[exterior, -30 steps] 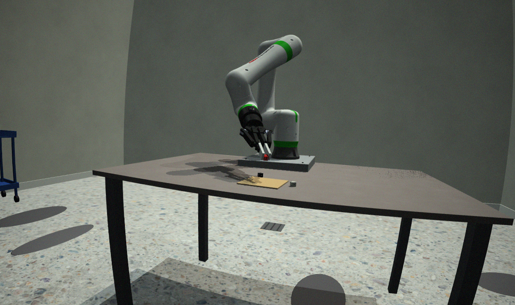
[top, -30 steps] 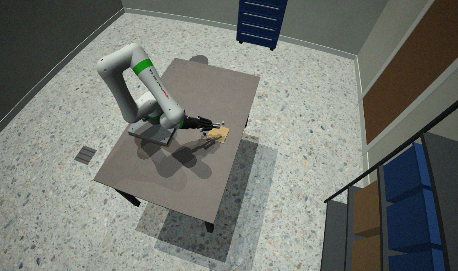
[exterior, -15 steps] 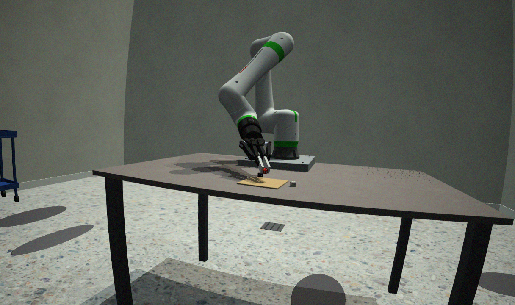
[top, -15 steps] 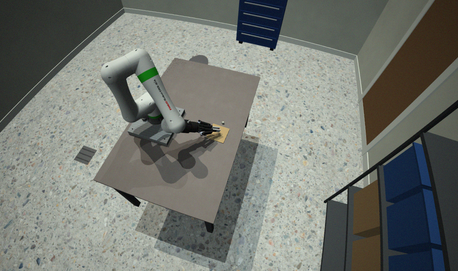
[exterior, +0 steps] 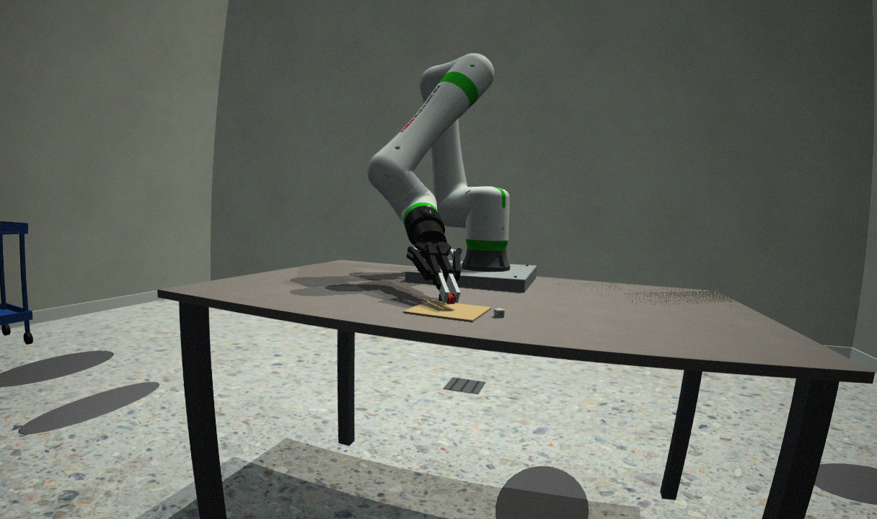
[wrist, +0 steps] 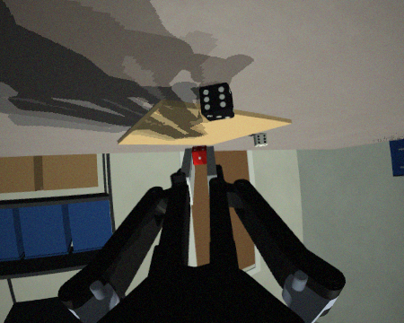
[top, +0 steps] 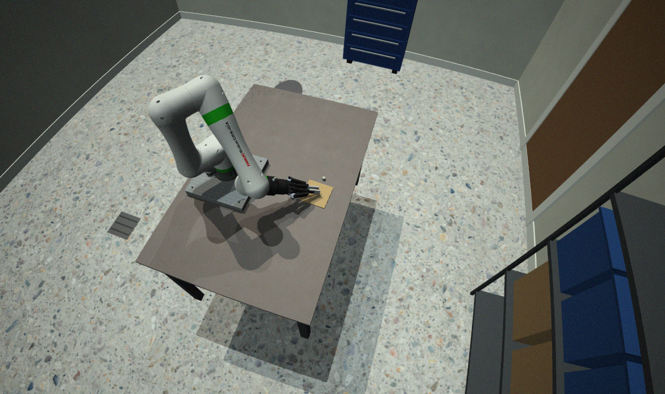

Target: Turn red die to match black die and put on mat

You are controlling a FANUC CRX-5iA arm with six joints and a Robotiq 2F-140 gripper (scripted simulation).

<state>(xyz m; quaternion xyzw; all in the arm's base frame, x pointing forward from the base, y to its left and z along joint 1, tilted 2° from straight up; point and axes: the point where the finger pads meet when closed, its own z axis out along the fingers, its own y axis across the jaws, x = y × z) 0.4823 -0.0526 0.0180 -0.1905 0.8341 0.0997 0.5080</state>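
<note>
Right now my hand is 2 cm short of the red die, 2 cm above it and 1 cm to the right of it. The rest, counted from my hand: tan mat 4 cm below, 2 cm ahead, 1 cm to the left; then white die 11 cm to the left, 4 cm below, 4 cm ahead; then black die 9 cm behind, 4 cm below, 2 cm to the right.
</note>
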